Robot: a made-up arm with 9 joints. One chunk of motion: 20 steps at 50 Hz.
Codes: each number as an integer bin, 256 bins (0 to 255) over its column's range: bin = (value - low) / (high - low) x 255, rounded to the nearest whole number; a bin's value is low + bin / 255 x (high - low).
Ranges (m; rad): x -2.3..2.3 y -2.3..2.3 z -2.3..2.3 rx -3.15..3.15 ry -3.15..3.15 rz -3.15..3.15
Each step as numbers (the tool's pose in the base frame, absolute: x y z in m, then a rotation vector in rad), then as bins.
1 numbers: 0.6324 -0.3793 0.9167 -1.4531 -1.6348 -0.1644
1 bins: 163 106 178 69 61 121
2 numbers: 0.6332 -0.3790 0.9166 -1.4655 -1.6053 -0.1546
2 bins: 163 106 178 68 63 121
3 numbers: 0.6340 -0.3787 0.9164 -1.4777 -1.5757 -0.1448
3 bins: 163 107 178 68 64 122
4 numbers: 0.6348 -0.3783 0.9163 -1.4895 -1.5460 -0.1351
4 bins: 163 107 178 67 65 122
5 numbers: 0.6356 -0.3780 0.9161 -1.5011 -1.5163 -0.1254
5 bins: 163 107 178 67 66 122
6 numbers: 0.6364 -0.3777 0.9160 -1.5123 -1.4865 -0.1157
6 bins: 163 107 178 66 67 123
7 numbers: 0.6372 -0.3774 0.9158 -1.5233 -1.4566 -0.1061
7 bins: 163 107 178 66 69 123
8 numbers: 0.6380 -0.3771 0.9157 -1.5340 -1.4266 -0.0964
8 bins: 163 107 178 65 70 124
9 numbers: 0.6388 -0.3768 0.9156 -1.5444 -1.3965 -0.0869
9 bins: 163 107 178 65 71 124
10 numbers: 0.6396 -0.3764 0.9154 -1.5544 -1.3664 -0.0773
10 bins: 163 107 178 65 72 124
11 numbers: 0.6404 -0.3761 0.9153 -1.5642 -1.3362 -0.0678
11 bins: 163 107 178 64 73 125
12 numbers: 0.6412 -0.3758 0.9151 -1.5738 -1.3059 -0.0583
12 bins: 163 107 178 64 75 125
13 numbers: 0.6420 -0.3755 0.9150 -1.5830 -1.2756 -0.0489
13 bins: 163 107 178 63 76 126
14 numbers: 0.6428 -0.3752 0.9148 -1.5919 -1.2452 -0.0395
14 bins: 163 107 178 63 77 126
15 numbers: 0.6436 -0.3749 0.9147 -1.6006 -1.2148 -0.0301
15 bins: 163 107 178 63 78 126
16 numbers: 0.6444 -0.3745 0.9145 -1.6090 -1.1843 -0.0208
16 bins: 163 107 178 62 80 127
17 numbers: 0.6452 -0.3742 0.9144 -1.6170 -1.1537 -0.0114
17 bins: 163 107 178 62 81 127
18 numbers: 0.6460 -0.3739 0.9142 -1.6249 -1.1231 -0.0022
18 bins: 163 107 178 62 82 127
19 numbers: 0.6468 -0.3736 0.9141 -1.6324 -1.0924 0.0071
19 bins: 163 107 178 61 83 128
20 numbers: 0.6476 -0.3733 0.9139 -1.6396 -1.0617 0.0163
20 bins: 163 107 178 61 85 128
